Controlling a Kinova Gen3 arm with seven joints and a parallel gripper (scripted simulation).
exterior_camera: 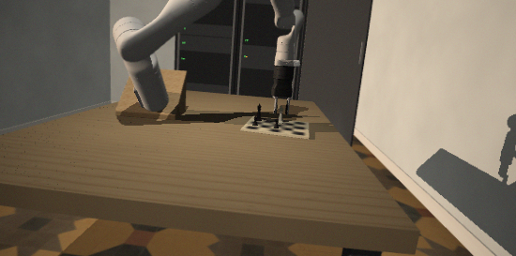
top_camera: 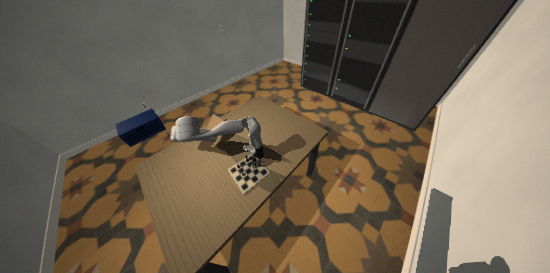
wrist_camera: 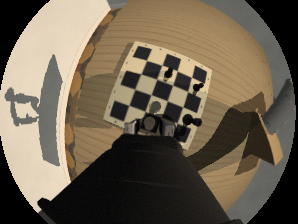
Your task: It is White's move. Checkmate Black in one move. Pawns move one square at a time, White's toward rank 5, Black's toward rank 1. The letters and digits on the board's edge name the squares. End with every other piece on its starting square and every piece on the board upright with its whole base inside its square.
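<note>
Now: hand 10 mm past the white piece, 40 mm to the left of it and 10 mm above it. The rest, counted from my hand: tall black piece 90 mm behind, 20 mm to the right, 10 mm below; then chessboard 20 mm behind, 70 mm to the right, 50 mm below.
</note>
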